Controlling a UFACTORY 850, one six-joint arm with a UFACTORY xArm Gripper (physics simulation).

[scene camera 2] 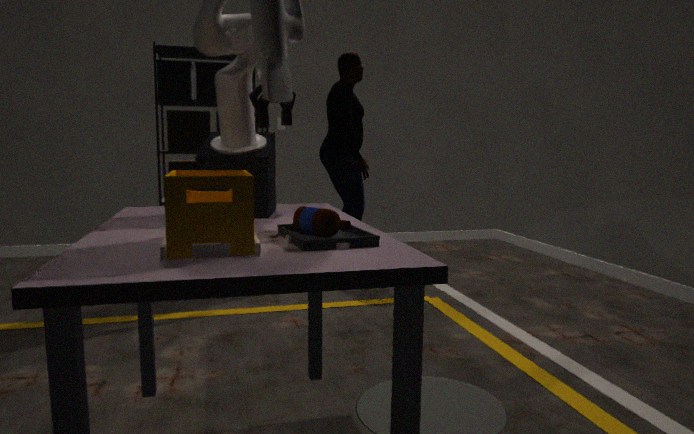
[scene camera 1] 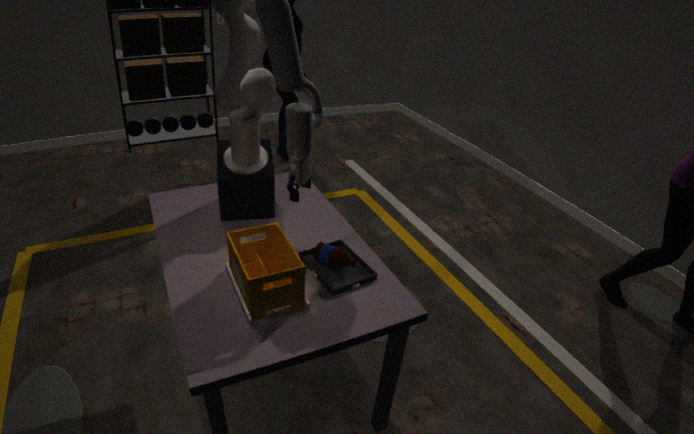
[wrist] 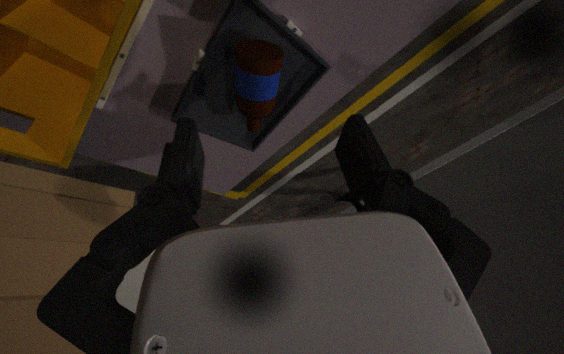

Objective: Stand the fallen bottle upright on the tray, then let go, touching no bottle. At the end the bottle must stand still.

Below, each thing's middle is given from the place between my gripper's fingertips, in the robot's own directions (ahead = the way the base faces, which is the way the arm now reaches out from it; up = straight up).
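I see the brown bottle (scene camera 2: 320, 222), and counting from my hand it is 80 mm ahead, 100 mm to the left of the hand and 250 mm below it.
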